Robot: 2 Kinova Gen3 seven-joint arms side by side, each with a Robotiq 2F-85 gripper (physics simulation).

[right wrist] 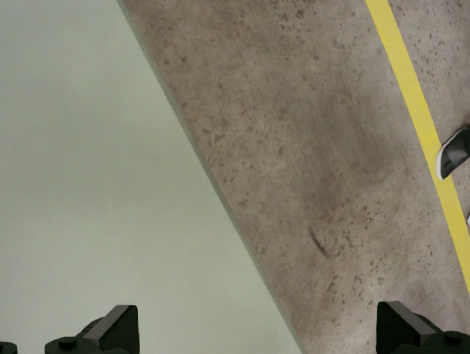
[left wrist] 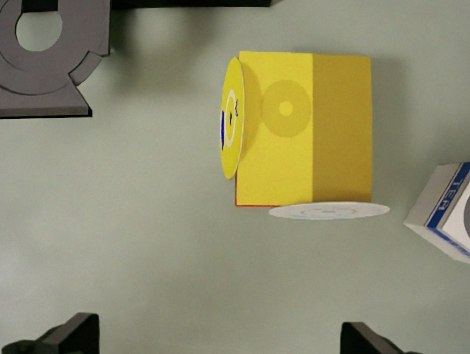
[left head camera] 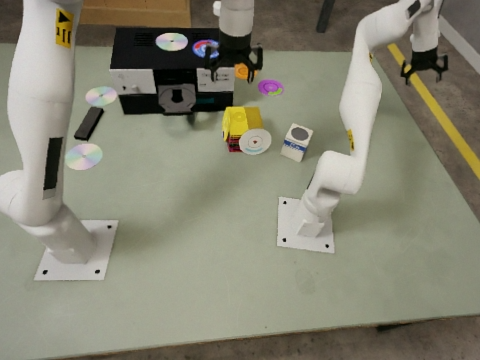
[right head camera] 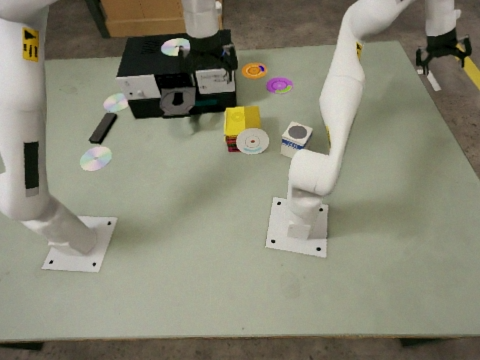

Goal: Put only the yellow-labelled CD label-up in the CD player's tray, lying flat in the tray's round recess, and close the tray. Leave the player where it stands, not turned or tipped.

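Where they show: left gripper, fingertip midpoint: (left wrist: 220, 346) (left head camera: 231, 82) (right head camera: 211, 83); right gripper, fingertip midpoint: (right wrist: 257, 331) (left head camera: 422, 83) (right head camera: 443, 71); left arm's base, origin of the base link: (left head camera: 79, 248) (right head camera: 81, 242); right arm's base, origin of the base link: (left head camera: 305, 223) (right head camera: 297, 225).
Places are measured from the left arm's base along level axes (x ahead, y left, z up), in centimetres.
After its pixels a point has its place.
Note:
The yellow-labelled CD (left head camera: 226, 126) @(y -41.9, x 44.2, z 7.3 cm) (left wrist: 232, 162) @(y -42.3, x 41.9, z 8.0 cm) leans steeply against the left side of a stack of yellow-topped cases (left head camera: 250, 117) @(y -50.7, x 47.3, z 9.4 cm) (right head camera: 242, 122) @(y -48.5, x 44.5, z 9.4 cm) (left wrist: 280, 175) @(y -46.8, x 41.2, z 9.4 cm). The CD player (left head camera: 137, 79) @(y -9.7, x 56.5, z 16.3 cm) (right head camera: 142, 86) @(y -9.9, x 56.6, z 15.8 cm) stands at the back. Its grey tray (left head camera: 187, 101) @(y -27.6, x 50.3, z 12.9 cm) (right head camera: 186, 103) @(y -27.4, x 50.5, z 12.9 cm) (left wrist: 45, 75) @(y -25.4, x 47.1, z 13.0 cm) is out, with no disc in the recess parts that show. My left gripper (left head camera: 234, 76) @(y -42.2, x 33.5, z 34.4 cm) (right head camera: 209, 75) @(y -42.2, x 33.5, z 34.4 cm) (left wrist: 220, 334) @(y -42.2, x 33.5, z 34.4 cm) is open and empty, above the table; the cases and yellow CD lie ahead of its fingers in the left wrist view. My right gripper (left head camera: 424, 80) @(y -117.3, x 60.2, z 18.4 cm) (right head camera: 443, 69) @(y -117.3, x 60.2, z 18.4 cm) (right wrist: 257, 331) @(y -117.3, x 60.2, z 18.4 cm) is open and empty, high near the right table edge.
A white disc (left head camera: 255, 149) @(y -52.9, x 37.8, z 2.4 cm) (left wrist: 305, 212) @(y -50.2, x 38.0, z 5.2 cm) leans on the cases' front. A white-blue box (left head camera: 292, 151) @(y -66.4, x 36.1, z 4.0 cm) (left wrist: 440, 195) @(y -64.5, x 41.4, z 5.1 cm) stands right of them. Silvery discs (left head camera: 165, 44) @(y -18.0, x 73.5, z 20.1 cm) (left head camera: 95, 97) @(y 11.9, x 64.9, z 0.0 cm) (left head camera: 77, 160) @(y 9.5, x 31.8, z 0.1 cm), a red-blue disc (left head camera: 199, 49) @(y -31.0, x 71.4, z 20.2 cm), orange (right head camera: 247, 70) @(y -47.4, x 89.1, z 0.1 cm) and purple (right head camera: 271, 86) @(y -59.0, x 77.2, z 0.0 cm) discs, and a black remote (left head camera: 89, 123) @(y 9.2, x 47.9, z 2.0 cm) lie around.

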